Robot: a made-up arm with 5 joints.
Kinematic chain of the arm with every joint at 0, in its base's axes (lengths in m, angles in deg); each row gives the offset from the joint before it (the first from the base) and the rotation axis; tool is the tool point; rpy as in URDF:
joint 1: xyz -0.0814 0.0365 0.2 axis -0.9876 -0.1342 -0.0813
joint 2: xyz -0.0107 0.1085 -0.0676 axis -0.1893 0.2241 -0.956
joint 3: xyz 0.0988 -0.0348 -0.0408 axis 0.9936 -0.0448 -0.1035
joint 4: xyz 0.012 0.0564 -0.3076 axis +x
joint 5: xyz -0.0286 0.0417 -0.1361 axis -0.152 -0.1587 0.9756
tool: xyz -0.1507 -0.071 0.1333 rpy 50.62 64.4 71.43
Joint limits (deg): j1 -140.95..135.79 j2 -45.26..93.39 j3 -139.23..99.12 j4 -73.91..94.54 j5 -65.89..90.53
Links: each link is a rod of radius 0.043 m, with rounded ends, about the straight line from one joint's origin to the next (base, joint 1, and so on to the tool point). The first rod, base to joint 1, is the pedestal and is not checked.
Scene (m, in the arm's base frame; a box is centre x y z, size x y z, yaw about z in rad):
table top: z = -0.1
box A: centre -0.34 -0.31 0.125 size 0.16 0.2 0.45 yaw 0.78
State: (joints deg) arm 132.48 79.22 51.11 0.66 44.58
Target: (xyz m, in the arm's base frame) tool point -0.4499 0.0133 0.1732
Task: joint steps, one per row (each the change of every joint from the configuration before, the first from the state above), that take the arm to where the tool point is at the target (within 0.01 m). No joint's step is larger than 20 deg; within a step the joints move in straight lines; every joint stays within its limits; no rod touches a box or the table.
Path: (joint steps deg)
1: -5.47 -17.00 -12.45 -9.80 7.66
2: -5.48 -17.01 -12.45 -9.80 7.66
3: -5.47 -17.00 -12.44 -9.80 7.66
4: -5.47 -17.00 -12.45 -9.80 7.65
5: -5.47 -17.01 -12.45 -9.80 7.66
6: -5.48 -17.00 -12.45 -9.80 7.66
7: 12.05 8.16 -18.47 2.40 -9.28
8: 12.05 8.17 -18.48 2.39 -9.27
9: 12.05 8.17 -18.47 2.40 -9.28
10: 0.00 18.04 1.06 17.67 -0.29
11: 0.00 18.04 1.05 17.68 -0.30
12: 0.00 18.04 1.06 17.67 -0.30
13: 0.00 18.04 1.06 17.68 -0.30

